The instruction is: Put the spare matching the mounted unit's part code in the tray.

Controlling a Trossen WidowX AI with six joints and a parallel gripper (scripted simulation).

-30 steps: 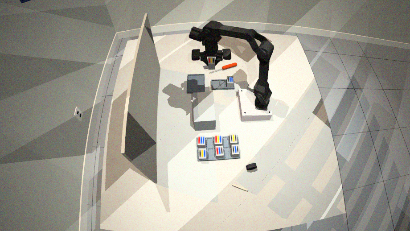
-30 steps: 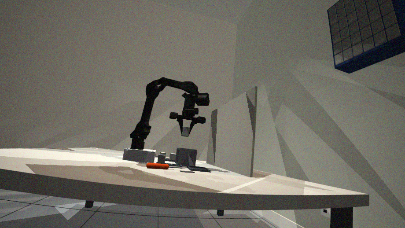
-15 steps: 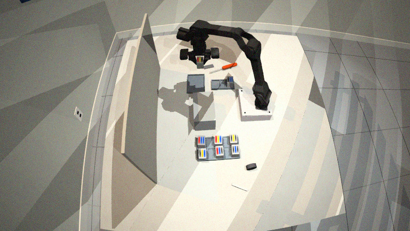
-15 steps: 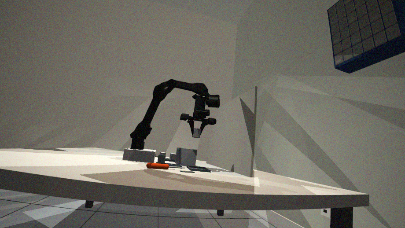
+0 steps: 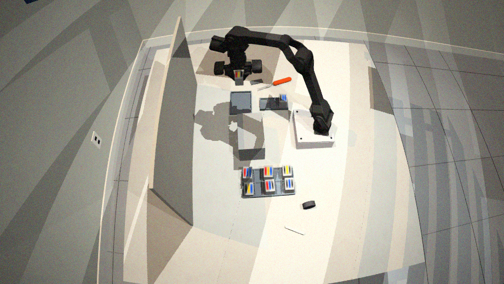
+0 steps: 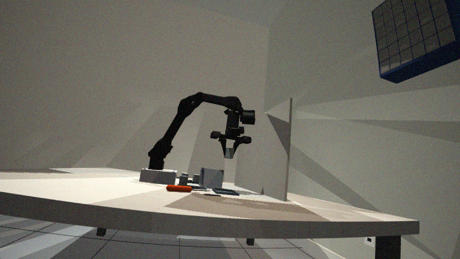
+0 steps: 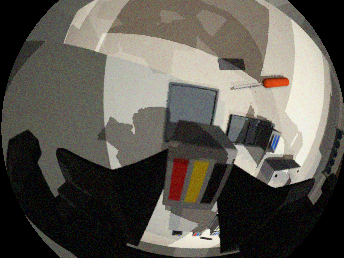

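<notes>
The dark grey tray is 16 cm below my gripper tip. The rest, counted from my gripper tip: grey block (20 cm to the left, 11 cm below, 7 cm behind); black tape roll (46 cm to the left, 32 cm behind, 14 cm below); upright panel (24 cm to the left, 18 cm ahead, 6 cm above).
</notes>
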